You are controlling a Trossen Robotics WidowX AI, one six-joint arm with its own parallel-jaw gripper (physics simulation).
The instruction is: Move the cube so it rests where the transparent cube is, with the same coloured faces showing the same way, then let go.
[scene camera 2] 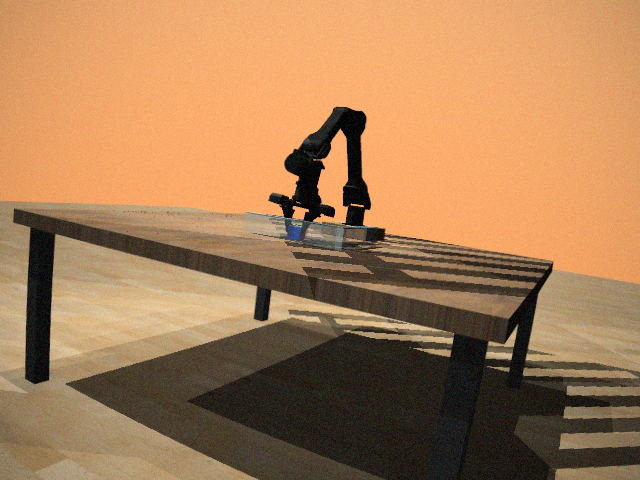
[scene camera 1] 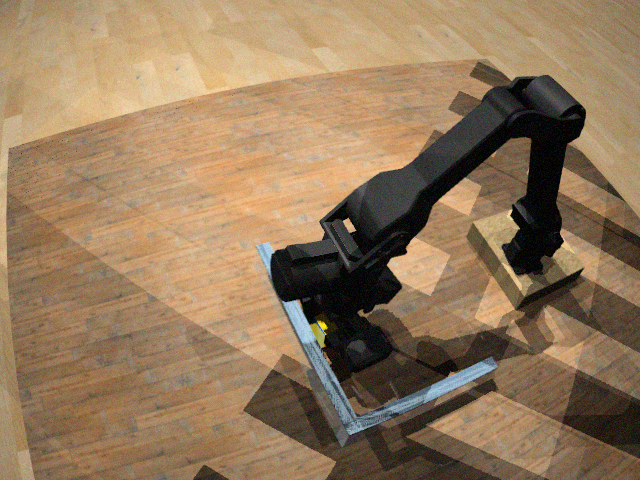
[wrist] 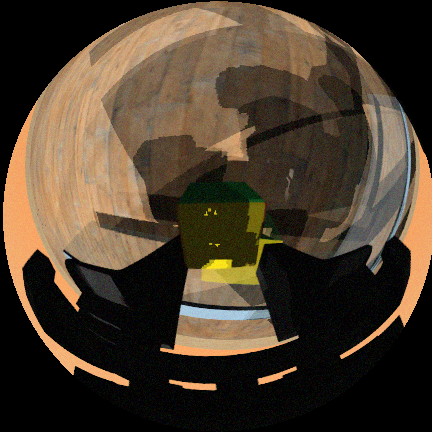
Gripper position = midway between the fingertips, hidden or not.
The gripper (scene camera 1: pixel 319 335) grips a cube (wrist: pixel 220 222), which still rests on the table. Further things: a transparent cube (wrist: pixel 246 274) and an L-shaped grey rail (wrist: pixel 382 203).
The gripper shows as well in scene camera 2 (scene camera 2: pixel 294 234) and in the wrist view (wrist: pixel 218 236).
